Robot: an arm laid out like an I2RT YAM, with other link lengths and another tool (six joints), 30 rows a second.
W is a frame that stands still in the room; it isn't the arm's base.
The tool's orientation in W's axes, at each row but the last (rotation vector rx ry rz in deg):
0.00 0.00 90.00
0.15 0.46 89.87
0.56 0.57 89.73
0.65 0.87 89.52
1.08 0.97 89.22
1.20 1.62 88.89
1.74 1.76 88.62
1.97 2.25 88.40
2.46 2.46 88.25
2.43 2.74 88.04
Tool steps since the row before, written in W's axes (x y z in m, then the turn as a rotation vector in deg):
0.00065 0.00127 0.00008 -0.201 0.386 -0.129
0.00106 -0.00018 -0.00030 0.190 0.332 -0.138
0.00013 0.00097 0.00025 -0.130 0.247 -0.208
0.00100 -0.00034 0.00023 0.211 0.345 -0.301
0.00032 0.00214 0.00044 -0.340 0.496 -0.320
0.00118 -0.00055 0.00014 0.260 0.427 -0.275
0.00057 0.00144 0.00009 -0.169 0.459 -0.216
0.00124 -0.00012 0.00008 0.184 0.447 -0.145
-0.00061 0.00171 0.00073 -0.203 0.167 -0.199
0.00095 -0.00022 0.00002 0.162 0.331 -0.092
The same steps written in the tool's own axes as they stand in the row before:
0.00127 -0.00065 0.00008 0.386 0.201 -0.129
-0.00018 -0.00106 -0.00029 0.333 -0.190 -0.136
0.00097 -0.00012 0.00025 0.246 0.129 -0.210
-0.00033 -0.00100 0.00025 0.347 -0.213 -0.297
0.00214 -0.00028 0.00044 0.491 0.339 -0.328
-0.00053 -0.00119 0.00017 0.433 -0.260 -0.265
0.00145 -0.00053 0.00011 0.455 0.171 -0.223
-0.00009 -0.00124 0.00014 0.452 -0.178 -0.135
0.00169 0.00070 0.00069 0.161 0.197 -0.210
-0.00019 -0.00095 0.00007 0.337 -0.156 -0.082

